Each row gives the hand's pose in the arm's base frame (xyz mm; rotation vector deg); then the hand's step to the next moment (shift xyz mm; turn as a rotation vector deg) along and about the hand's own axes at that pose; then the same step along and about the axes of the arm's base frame.
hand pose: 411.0 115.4 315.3 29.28 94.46 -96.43
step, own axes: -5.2 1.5 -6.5 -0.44 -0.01 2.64
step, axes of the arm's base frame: 3.3 7.5 2.0 0.81 -2.48 0.60
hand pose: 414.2 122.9 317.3 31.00 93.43 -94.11
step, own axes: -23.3 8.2 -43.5 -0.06 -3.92 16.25
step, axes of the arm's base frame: 12.0 48.0 7.6 0.43 -16.16 4.26
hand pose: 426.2 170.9 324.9 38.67 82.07 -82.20
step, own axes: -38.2 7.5 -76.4 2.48 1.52 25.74
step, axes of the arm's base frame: 3.0 83.6 18.9 6.59 -25.03 1.17
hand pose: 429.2 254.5 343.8 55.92 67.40 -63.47
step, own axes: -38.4 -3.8 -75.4 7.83 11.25 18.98
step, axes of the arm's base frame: -19.9 77.6 27.4 15.02 -17.26 -4.96
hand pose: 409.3 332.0 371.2 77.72 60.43 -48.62
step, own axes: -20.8 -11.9 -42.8 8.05 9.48 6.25
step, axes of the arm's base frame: -22.3 39.5 18.7 12.18 -4.72 -4.80
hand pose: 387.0 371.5 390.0 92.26 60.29 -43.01
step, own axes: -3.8 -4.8 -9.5 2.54 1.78 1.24
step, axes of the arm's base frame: -6.2 8.5 4.0 2.72 -0.68 -1.81
